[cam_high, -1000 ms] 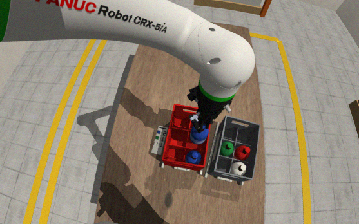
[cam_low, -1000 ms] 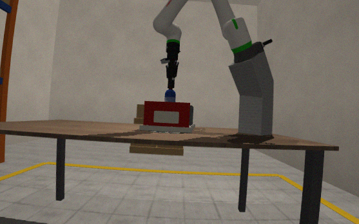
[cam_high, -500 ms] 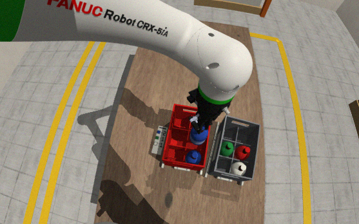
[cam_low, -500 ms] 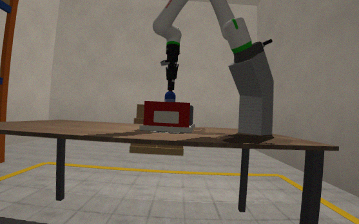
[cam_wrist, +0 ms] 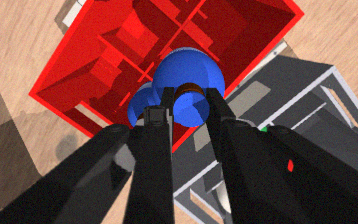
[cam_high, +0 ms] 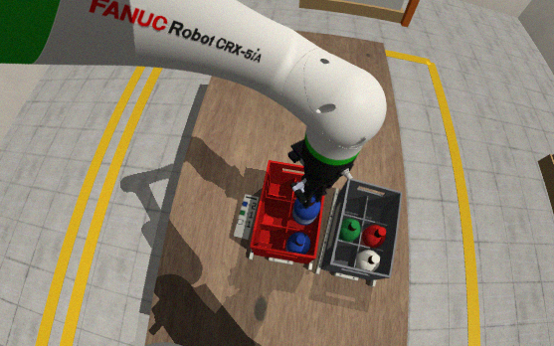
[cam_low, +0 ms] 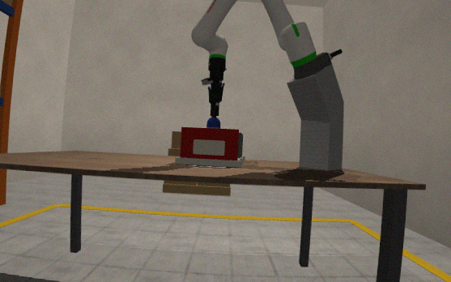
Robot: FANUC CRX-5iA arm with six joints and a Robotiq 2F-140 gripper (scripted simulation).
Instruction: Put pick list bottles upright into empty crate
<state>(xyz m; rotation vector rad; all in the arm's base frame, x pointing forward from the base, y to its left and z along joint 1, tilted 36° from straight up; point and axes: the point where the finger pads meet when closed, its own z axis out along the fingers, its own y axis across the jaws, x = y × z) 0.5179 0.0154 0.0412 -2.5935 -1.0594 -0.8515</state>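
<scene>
My gripper is now 8 cm above the blue-label bottle. Also, from my hand: grey crate: 20 cm below, 19 cm to the right, 2 cm ahead; red crate: 20 cm below, 4 cm to the left, 1 cm behind; green-label bottle: 20 cm below, 15 cm to the right, 1 cm ahead.
</scene>
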